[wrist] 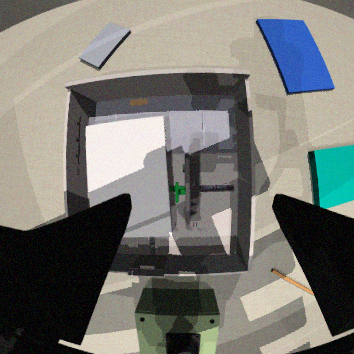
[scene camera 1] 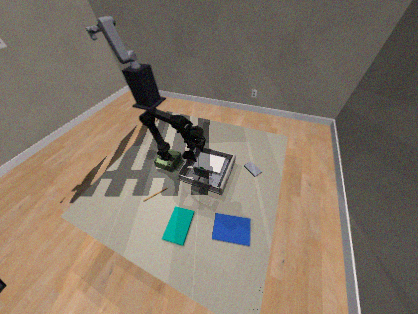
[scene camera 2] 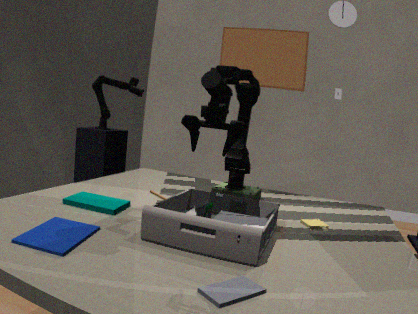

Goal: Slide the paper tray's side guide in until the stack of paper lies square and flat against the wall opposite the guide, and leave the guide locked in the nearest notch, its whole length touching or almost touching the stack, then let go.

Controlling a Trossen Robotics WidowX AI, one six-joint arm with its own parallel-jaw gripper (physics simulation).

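The grey paper tray stands on the table. The paper stack lies flat along the tray's left side in the wrist view, slightly turned, its right edge slanting. The dark side guide stands upright to the right of the stack, with a visible gap between its plate and the paper. Its green tab sits on the side facing the stack, close to the paper's edge. The locking notch cannot be made out. My gripper is open and empty above the tray.
A green base block stands beside the tray. A blue slab, a teal slab, a grey slab and a wooden stick lie around it.
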